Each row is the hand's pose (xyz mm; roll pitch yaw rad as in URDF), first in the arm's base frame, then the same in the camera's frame.
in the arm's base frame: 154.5 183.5 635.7 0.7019 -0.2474 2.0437
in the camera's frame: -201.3 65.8 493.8 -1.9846 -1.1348 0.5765
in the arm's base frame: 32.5 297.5 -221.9 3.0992 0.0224 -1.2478
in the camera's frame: -560.5 -684.5 760.9 -0.2672 1.3977 -2.3471
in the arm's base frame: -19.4 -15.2 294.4 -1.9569 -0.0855 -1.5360
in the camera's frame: -198.4 -356.1 403.1 2.5014 1.3158 -0.7742
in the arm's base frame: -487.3 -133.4 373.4 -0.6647 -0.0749 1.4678
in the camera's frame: 255.2 -538.9 409.1 1.4263 -1.1258 2.0865
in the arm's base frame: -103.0 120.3 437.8 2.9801 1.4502 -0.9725
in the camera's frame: -76.6 -238.0 534.0 -0.4723 -0.0316 -2.1570
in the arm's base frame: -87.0 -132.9 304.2 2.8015 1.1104 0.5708
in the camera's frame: -117.0 -410.6 308.6 -2.1042 -0.2578 -2.5762
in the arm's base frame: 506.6 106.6 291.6 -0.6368 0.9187 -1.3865
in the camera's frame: -662.0 -80.9 373.3 2.6176 0.5023 -2.0507
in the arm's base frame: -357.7 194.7 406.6 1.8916 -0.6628 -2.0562
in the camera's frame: 108.9 -363.3 679.9 0.7586 0.7074 0.2156
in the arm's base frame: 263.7 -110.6 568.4 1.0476 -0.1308 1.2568
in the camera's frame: -278.9 -18.3 194.0 3.0420 -0.9133 2.1738
